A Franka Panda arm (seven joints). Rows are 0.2 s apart.
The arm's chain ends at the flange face. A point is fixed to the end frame.
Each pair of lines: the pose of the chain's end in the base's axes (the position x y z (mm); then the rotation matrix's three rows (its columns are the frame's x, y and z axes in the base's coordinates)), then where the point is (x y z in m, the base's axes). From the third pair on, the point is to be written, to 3 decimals.
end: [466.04 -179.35 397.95], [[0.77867 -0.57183 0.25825], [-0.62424 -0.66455 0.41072], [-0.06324 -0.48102 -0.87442]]
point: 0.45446 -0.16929 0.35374
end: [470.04 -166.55 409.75], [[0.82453 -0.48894 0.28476], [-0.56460 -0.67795 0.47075], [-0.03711 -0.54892 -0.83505]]
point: 0.46070 -0.15513 0.36534
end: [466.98 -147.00 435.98], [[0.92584 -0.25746 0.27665], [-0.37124 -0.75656 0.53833], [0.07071 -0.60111 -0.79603]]
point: 0.461 -0.137 0.391
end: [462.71 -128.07 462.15], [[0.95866 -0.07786 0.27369], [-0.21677 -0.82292 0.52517], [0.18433 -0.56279 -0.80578]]
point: 0.460 -0.122 0.416
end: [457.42 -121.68 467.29], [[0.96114 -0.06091 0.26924], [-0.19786 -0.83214 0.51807], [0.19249 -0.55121 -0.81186]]
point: 0.455 -0.116 0.421
